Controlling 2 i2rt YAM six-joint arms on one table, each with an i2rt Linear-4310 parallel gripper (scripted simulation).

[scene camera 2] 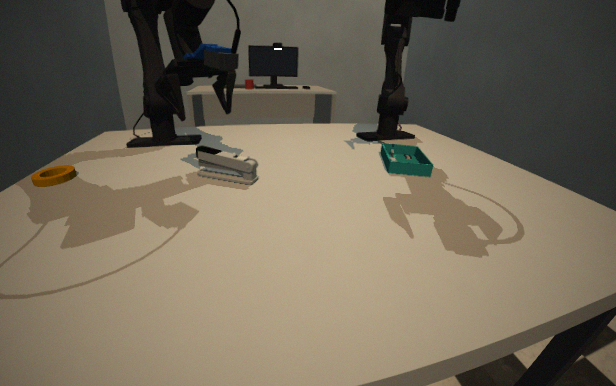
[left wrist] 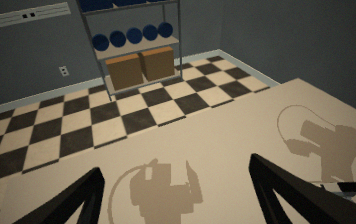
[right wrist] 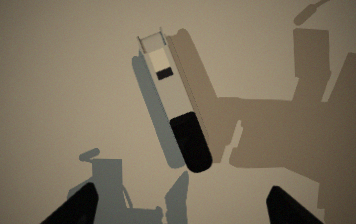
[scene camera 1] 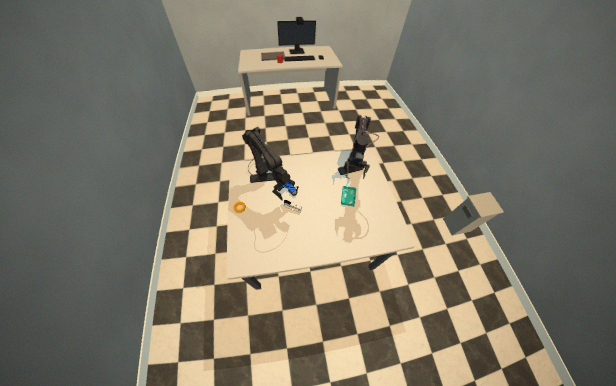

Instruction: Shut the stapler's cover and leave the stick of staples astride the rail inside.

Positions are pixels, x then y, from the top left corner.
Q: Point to an orange ring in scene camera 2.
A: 52, 176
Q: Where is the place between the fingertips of my right gripper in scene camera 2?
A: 207, 116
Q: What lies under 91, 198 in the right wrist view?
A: My right gripper.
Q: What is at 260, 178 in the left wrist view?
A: My left gripper.
